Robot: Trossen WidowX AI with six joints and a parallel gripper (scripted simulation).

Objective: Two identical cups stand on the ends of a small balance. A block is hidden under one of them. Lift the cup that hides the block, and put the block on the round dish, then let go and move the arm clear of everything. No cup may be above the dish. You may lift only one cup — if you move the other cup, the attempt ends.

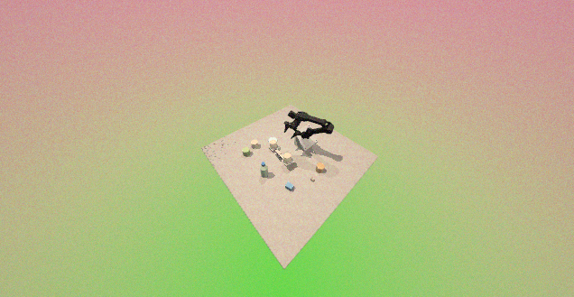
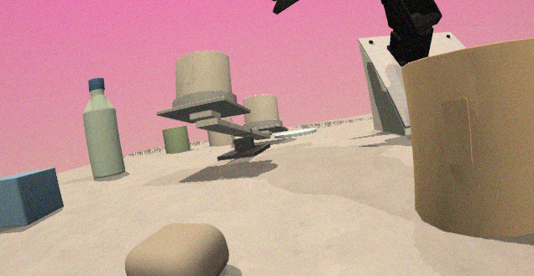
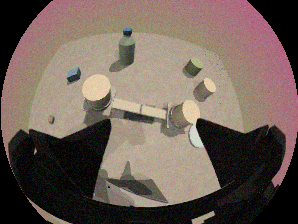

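The grey block lies 6 cm ahead of my gripper tip, 14 cm to the right of it and 19 cm below it. The rest, counted from my gripper tip: round pale-blue dish (1 cm behind, 23 cm to the right, 23 cm below); then pale-green bottle (33 cm ahead, 4 cm to the left, 12 cm below); then balance (9 cm ahead, 1 cm to the right, 20 cm below).
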